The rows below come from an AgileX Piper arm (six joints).
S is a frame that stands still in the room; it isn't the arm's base.
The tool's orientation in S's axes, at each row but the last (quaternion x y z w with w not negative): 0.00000, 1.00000, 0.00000, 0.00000; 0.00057, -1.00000, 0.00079, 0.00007; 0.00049, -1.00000, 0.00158, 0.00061; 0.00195, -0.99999, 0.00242, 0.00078; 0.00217, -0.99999, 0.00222, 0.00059; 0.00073, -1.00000, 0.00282, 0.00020; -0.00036, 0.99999, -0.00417, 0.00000; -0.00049, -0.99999, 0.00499, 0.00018; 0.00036, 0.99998, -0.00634, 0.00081; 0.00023, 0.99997, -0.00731, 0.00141
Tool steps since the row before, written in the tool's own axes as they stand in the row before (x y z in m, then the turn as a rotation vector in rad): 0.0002, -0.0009, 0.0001, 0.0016, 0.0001, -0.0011; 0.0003, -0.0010, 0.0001, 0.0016, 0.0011, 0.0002; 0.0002, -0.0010, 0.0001, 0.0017, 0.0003, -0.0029; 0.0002, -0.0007, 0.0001, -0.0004, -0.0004, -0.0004; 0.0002, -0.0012, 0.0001, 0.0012, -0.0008, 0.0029; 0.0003, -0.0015, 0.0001, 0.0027, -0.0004, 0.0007; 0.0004, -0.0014, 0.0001, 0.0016, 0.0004, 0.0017; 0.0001, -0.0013, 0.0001, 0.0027, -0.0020, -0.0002; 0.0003, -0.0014, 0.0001, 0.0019, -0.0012, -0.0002; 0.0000, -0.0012, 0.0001, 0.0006, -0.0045, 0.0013
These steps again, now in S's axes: -0.0002, -0.0009, -0.0001, -0.0016, 0.0001, 0.0011; -0.0003, -0.0010, -0.0001, -0.0016, 0.0011, -0.0002; -0.0002, -0.0010, -0.0001, -0.0017, 0.0003, 0.0029; -0.0002, -0.0007, -0.0001, 0.0004, -0.0004, 0.0004; -0.0002, -0.0012, -0.0001, -0.0012, -0.0008, -0.0029; -0.0003, -0.0015, -0.0001, -0.0027, -0.0004, -0.0007; -0.0004, -0.0014, -0.0001, -0.0016, 0.0004, -0.0017; -0.0001, -0.0013, -0.0001, -0.0027, -0.0020, 0.0002; -0.0003, -0.0014, -0.0001, -0.0019, -0.0012, 0.0002; 0.0000, -0.0012, -0.0001, -0.0006, -0.0045, -0.0012
